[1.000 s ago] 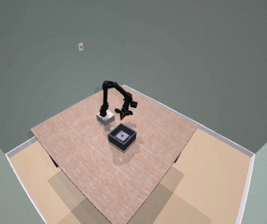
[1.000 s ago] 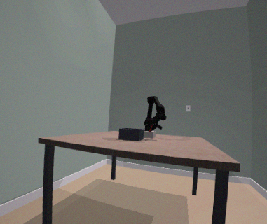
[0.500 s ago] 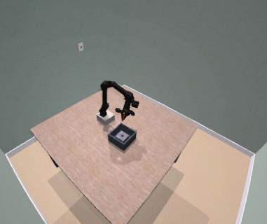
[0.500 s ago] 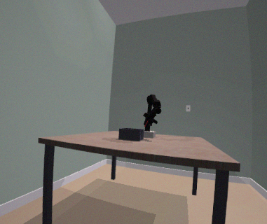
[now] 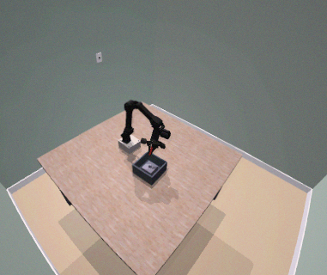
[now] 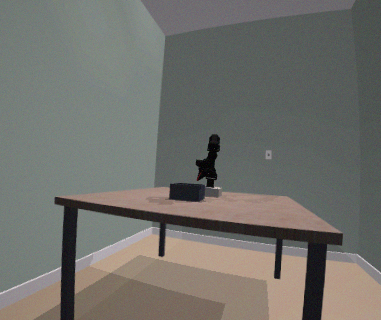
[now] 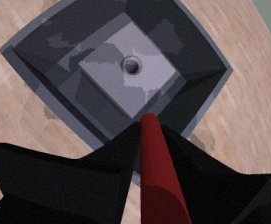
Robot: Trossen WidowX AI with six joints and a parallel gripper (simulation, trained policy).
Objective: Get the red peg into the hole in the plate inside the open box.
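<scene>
Right now my gripper tip is 30 mm below the red peg and 10 mm to the right of it. The rest, counted from my gripper tip: dark box: 100 mm below, 60 mm to the right, 40 mm ahead; then grey plate: 90 mm below, 60 mm to the right, 40 mm ahead.
</scene>
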